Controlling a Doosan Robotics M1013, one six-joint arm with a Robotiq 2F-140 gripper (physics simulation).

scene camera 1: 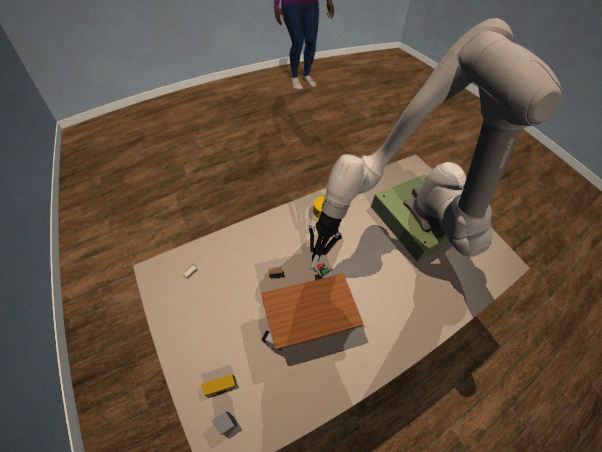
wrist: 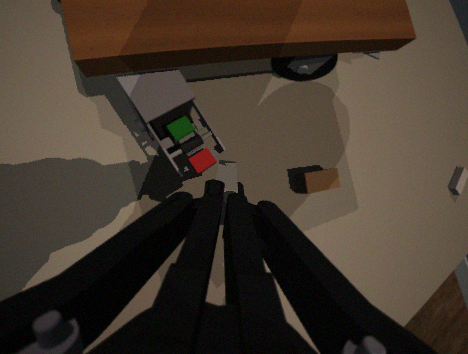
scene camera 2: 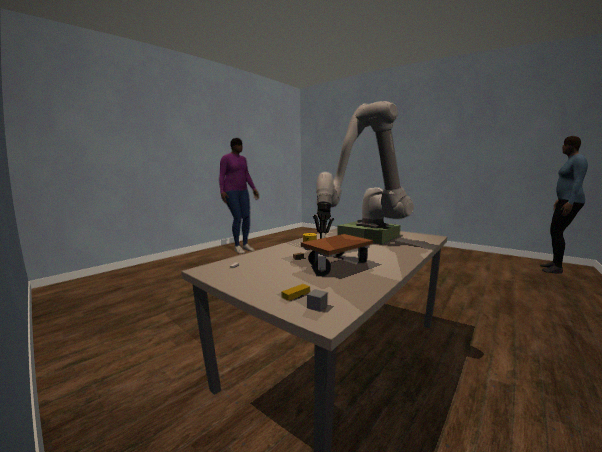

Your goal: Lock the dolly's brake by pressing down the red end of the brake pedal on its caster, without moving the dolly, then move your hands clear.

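Places are measured from the arm's base along level axes (x back, y right, z up), in millimetres.
Pixels of known places: gripper, fingertip midpoint: (scene camera 1: 311, 267) (wrist: 226, 174); arm's base, link origin: (scene camera 1: 428, 212) (scene camera 2: 372, 225).
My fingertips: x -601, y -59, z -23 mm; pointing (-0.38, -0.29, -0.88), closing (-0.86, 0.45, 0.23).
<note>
For each thing: its top centre in the pictures, then the offset to it from my fingertips. "spot": a spot on its surface instead.
- grey caster bracket, top centre: (wrist: 166, 96) (scene camera 1: 328, 274) dx +34, dy -68, dz +40 mm
- green end, surface spot: (wrist: 180, 128) (scene camera 1: 324, 271) spot: dx +29, dy -47, dz +25 mm
- red end, surface spot: (wrist: 202, 160) (scene camera 1: 319, 265) spot: dx +22, dy -18, dz +27 mm
- brown block, top centre: (wrist: 323, 180) (scene camera 1: 275, 270) (scene camera 2: 298, 253) dx -131, dy +52, dz -36 mm
- white piece, top centre: (wrist: 462, 180) (scene camera 1: 189, 270) (scene camera 2: 234, 264) dx -459, dy +171, dz -52 mm
- yellow block, top centre: (scene camera 1: 218, 384) (scene camera 2: 296, 289) dx -455, dy -296, dz -38 mm
- grey cube, top centre: (scene camera 2: 317, 293) (scene camera 1: 222, 423) dx -468, dy -422, dz -11 mm
- yellow round object, top centre: (scene camera 1: 324, 203) (scene camera 2: 309, 234) dx +179, dy +284, dz -11 mm
The dolly (scene camera 1: 312, 310) (scene camera 2: 337, 243) (wrist: 240, 30) has a wooden deck and stands on its wheels on the table. A grey caster bracket (wrist: 165, 95) juts out from under its edge. The brake pedal there has a green end (scene camera 1: 324, 272) (wrist: 180, 128) nearer the deck and a red end (scene camera 1: 319, 266) (wrist: 202, 160) farther out. My gripper (scene camera 1: 315, 262) (scene camera 2: 321, 236) (wrist: 226, 174) is shut and empty, pointing down. Its pale fingertips are right beside the red end in the wrist view; whether they touch it I cannot tell. The deck hides most of the wheels.
A brown block (scene camera 1: 276, 272) (scene camera 2: 298, 256) (wrist: 322, 180) lies near the caster. A white piece (scene camera 1: 190, 271) (scene camera 2: 234, 265), a yellow block (scene camera 1: 218, 384) (scene camera 2: 296, 292), a grey cube (scene camera 1: 225, 424) (scene camera 2: 317, 300) and a yellow round object (scene camera 1: 320, 206) (scene camera 2: 310, 237) are on the table. Two people stand off the table.
</note>
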